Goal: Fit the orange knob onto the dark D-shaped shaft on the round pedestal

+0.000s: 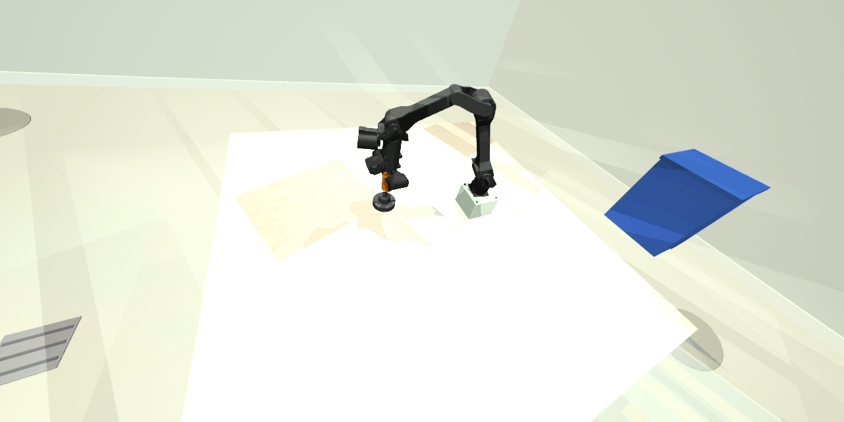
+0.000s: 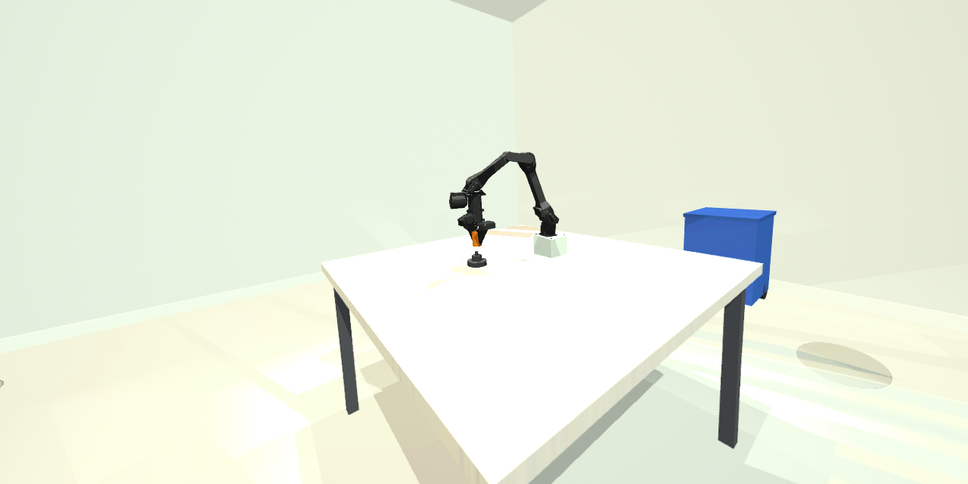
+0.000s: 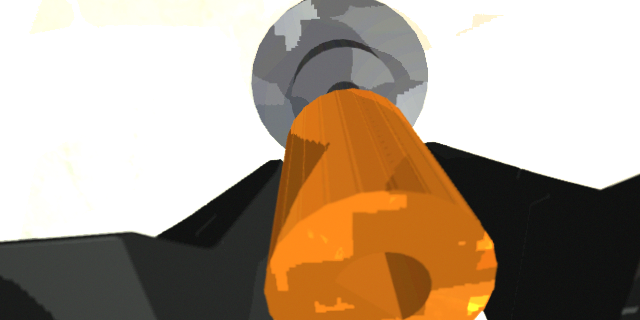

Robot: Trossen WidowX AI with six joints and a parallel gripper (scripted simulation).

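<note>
The round pedestal lies 1 cm ahead of my gripper tip and 6 cm below it. From my gripper tip the other things lie so: orange knob (2 cm above).
</note>
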